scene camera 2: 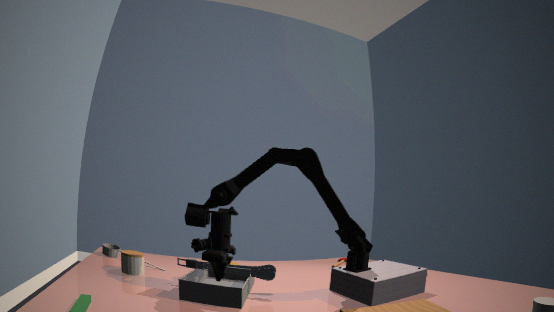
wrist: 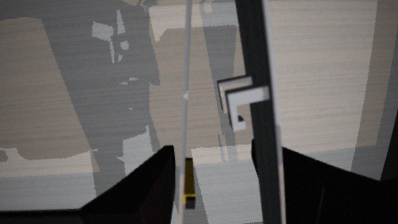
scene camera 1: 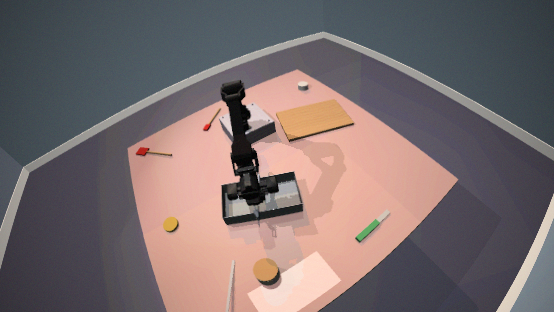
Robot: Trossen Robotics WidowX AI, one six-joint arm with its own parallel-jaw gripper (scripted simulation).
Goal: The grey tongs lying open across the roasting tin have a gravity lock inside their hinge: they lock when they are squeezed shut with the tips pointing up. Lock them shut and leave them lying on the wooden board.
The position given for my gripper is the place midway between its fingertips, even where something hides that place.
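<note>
Wooden board [scene camera 1: 322, 117] and roasting tin [scene camera 1: 288, 200] visible. My gripper [scene camera 2: 219, 279] visible. In the wrist view, my gripper [wrist: 213, 150] and roasting tin [wrist: 95, 95].
</note>
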